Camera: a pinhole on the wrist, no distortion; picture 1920 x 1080 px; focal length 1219.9 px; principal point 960.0 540.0 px. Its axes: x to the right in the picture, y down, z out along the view. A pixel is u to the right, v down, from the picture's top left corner.
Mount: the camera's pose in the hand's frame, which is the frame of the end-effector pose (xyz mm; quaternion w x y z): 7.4 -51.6 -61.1 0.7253 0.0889 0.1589 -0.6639
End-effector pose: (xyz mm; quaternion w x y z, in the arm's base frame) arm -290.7 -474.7 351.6 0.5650 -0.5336 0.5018 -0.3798
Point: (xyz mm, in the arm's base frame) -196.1 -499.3 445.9
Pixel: 988.4 567.3
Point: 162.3 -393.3 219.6
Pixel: 94.8 542.2
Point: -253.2 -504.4 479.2
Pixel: 1527.9 461.2
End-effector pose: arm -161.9 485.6 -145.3 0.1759 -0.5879 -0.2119 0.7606
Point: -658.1 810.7 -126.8
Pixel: 1067.5 961.5
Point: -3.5 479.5 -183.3
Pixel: behind the camera
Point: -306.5 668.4 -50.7
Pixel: 1330.8 604.3
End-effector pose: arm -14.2 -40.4 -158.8 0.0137 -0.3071 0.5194 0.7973
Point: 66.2 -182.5 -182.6
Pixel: behind the camera
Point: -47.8 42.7 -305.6
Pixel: 1455.4 975.8
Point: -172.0 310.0 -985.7
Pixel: outside the picture
